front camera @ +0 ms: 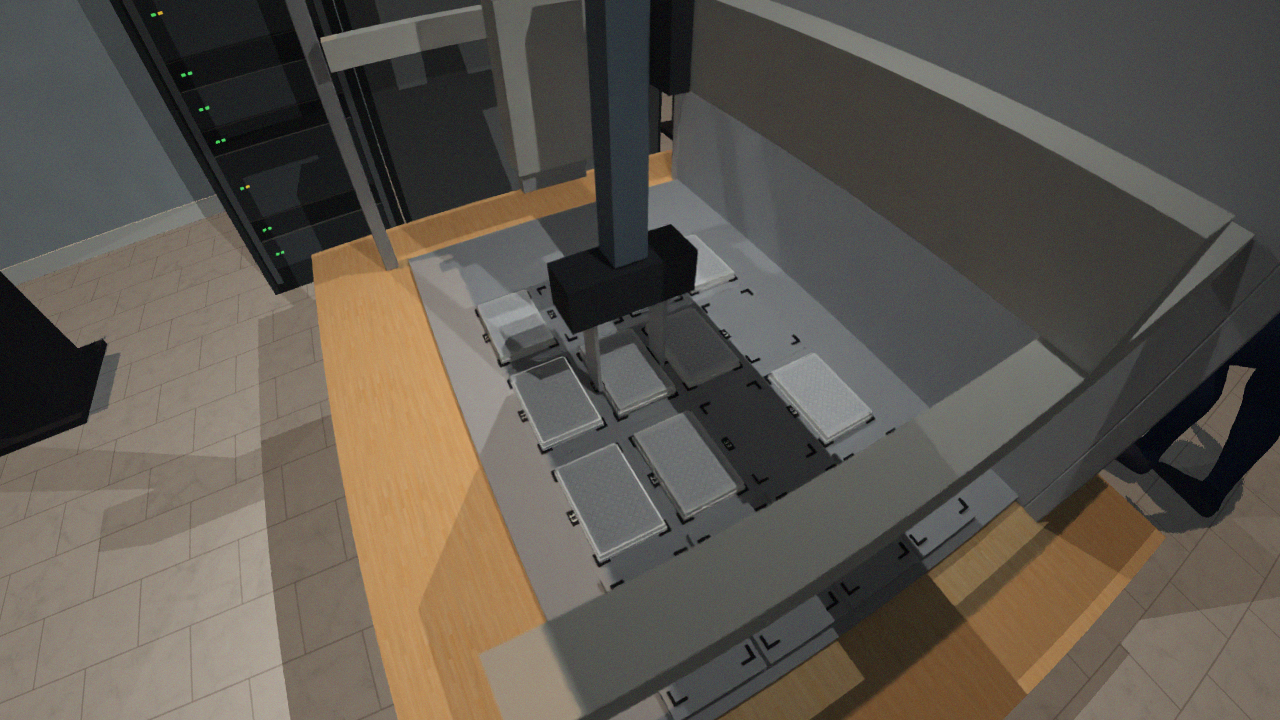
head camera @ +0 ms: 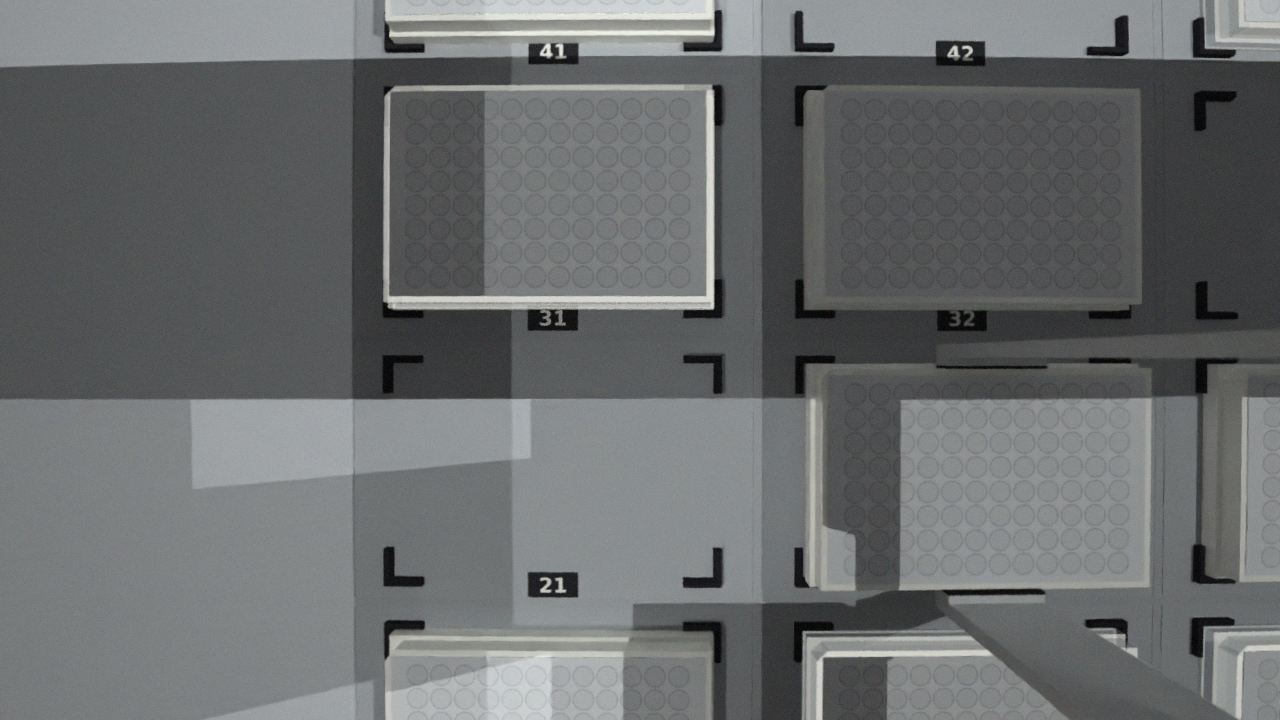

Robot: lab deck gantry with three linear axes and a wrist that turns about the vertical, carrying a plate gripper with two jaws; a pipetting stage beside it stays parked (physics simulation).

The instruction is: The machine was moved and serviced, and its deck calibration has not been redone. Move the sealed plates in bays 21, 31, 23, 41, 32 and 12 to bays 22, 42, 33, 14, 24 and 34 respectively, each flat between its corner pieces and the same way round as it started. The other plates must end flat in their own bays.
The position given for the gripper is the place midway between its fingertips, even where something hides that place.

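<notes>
The scene includes the gripper [front camera: 626, 369] and a grey wall [front camera: 1184, 95]. A bay 21 [head camera: 489, 460] is visible, and the front camera view shows the bay 21 [front camera: 546, 300] as well. There is also a bay 24 [front camera: 796, 627], along with a bay 31 [head camera: 734, 138] and a bay 32 [head camera: 782, 141].
</notes>
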